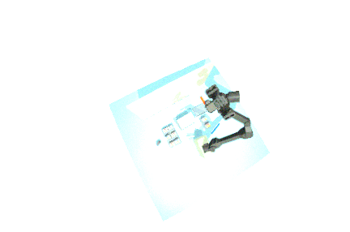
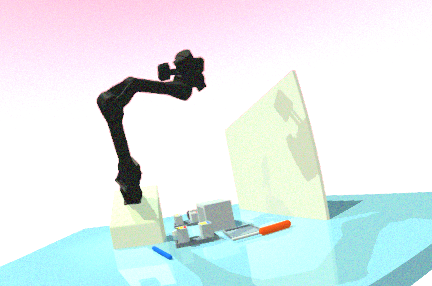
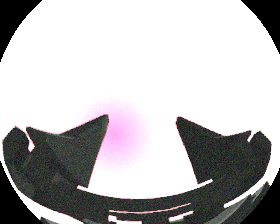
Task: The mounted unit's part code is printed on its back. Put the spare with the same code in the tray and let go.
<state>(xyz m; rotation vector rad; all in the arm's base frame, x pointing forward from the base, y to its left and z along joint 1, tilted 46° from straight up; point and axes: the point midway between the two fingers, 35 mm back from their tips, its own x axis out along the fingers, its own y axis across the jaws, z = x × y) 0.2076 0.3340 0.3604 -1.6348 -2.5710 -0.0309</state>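
Right now the grey spare is 10 mm behind my gripper tip, 210 mm to the left of it and 630 mm below it. Also, from my gripper tip: tray: 130 mm ahead, 130 mm to the right, 660 mm below; then mounted unit: 60 mm ahead, 70 mm to the left, 620 mm below; then tall beige panel: 300 mm ahead, 100 mm to the left, 440 mm below.
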